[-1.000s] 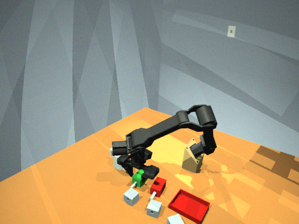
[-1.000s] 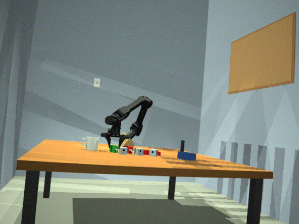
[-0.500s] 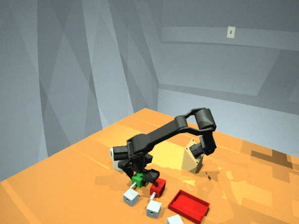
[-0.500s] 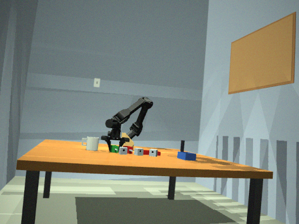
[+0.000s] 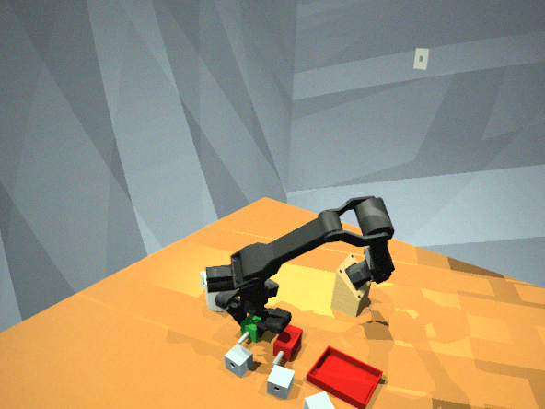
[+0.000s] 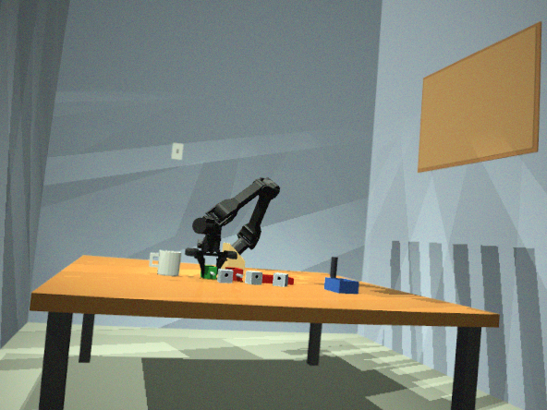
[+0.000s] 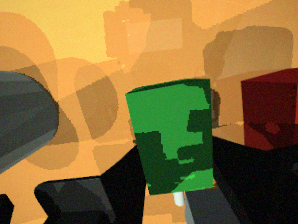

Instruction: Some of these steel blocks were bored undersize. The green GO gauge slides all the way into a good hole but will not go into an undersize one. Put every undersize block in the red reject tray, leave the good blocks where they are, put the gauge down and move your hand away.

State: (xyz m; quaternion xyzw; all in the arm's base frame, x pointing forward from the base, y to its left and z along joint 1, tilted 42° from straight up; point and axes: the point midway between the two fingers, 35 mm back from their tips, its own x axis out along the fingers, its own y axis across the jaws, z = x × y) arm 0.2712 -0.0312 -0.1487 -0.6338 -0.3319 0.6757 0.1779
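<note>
Now: gripper tip 20 mm below the green GO gauge and 10 mm short of it. From my gripper tip the other things lie so: red-handled gauge (100 mm to the left, 20 mm above); then white mug (160 mm to the right, 30 mm above, 20 mm behind); then steel block (150 mm to the left, 70 mm ahead, 20 mm above).
</note>
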